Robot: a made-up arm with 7 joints.
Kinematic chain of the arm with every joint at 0, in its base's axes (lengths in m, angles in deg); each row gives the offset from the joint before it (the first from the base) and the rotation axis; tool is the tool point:
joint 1: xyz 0 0 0.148 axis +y
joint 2: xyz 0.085 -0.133 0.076 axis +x
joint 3: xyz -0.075 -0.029 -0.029 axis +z
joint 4: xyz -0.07 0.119 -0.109 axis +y
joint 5: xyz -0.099 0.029 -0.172 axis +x
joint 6: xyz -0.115 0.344 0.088 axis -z
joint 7: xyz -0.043 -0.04 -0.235 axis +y
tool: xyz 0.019 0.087 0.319
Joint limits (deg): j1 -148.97..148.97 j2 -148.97..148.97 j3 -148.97..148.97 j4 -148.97..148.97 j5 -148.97..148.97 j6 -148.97..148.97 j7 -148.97..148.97
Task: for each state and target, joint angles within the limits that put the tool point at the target. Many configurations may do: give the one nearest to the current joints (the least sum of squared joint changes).
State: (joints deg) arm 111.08 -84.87 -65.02 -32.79 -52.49 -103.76 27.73
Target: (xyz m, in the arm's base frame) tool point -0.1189 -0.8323 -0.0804
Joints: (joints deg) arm 104.15 -109.87 -47.38 -26.13 -64.55 -107.75 4.97
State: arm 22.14 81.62 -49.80 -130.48 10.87 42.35 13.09
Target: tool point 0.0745 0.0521 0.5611
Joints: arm -5.37 96.01 -26.57 -126.87 25.50 44.40 34.56
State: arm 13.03 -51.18 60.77 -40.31 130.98 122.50 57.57
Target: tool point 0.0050 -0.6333 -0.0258
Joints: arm -0.56 -36.33 79.31 -51.25 148.97 148.97 51.32
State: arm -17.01 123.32 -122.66 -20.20 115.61 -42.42 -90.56
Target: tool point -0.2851 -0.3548 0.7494
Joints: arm -42.02 132.93 -97.35 -13.11 123.61 -30.64 -81.63
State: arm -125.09 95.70 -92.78 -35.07 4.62 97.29 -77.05
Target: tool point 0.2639 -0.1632 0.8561
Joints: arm -104.99 65.44 -128.44 -39.92 13.72 121.21 -74.19
